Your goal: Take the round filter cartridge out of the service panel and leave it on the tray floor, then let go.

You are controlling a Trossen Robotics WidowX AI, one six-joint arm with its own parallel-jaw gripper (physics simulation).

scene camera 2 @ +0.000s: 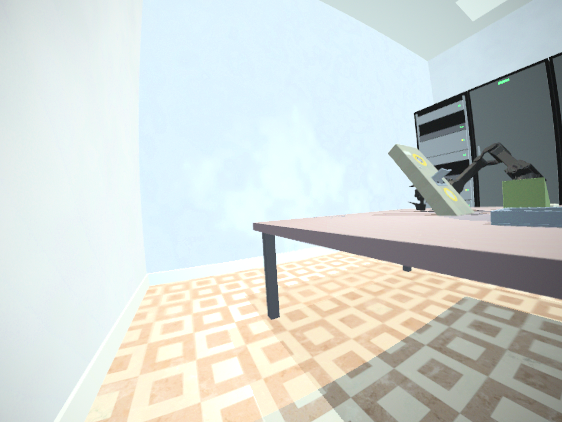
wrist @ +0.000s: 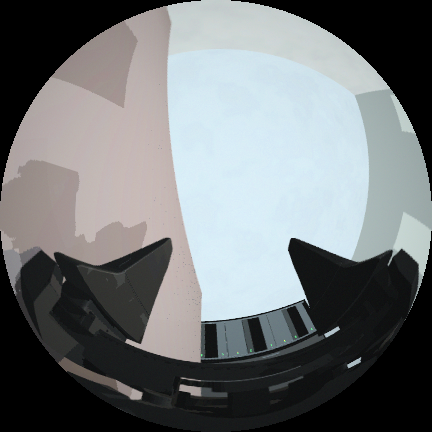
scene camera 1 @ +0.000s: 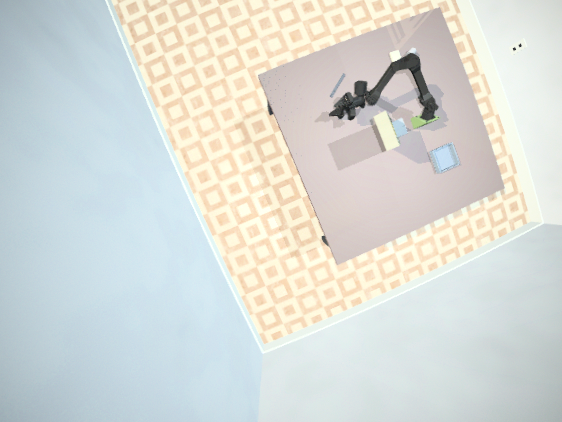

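The service panel (scene camera 1: 386, 131) (scene camera 2: 425, 180) is a cream slab that leans on the table, with two yellow rings on it in scene view 2. I cannot make out which round part is the filter cartridge. My gripper (scene camera 1: 337, 117) (wrist: 232, 244) is open with nothing between its fingers. It is beyond the panel's far side from the tray, apart from the panel and low over the table; in scene view 2 it is partly hidden behind the panel. The panel and cartridge do not show in the wrist view. The light blue tray (scene camera 1: 444, 158) (scene camera 2: 525, 218) sits on the table, on the arm base's side of the panel.
A light blue piece (scene camera 1: 400, 127) (scene camera 2: 442, 175) joins the panel's middle. A green block (scene camera 1: 423, 122) (scene camera 2: 525, 193) is at the arm's base. A thin blue-grey bar (scene camera 1: 337, 85) lies near the gripper. A white block (scene camera 1: 395, 55) is beside the arm's elbow. The table edge (wrist: 172, 150) is close.
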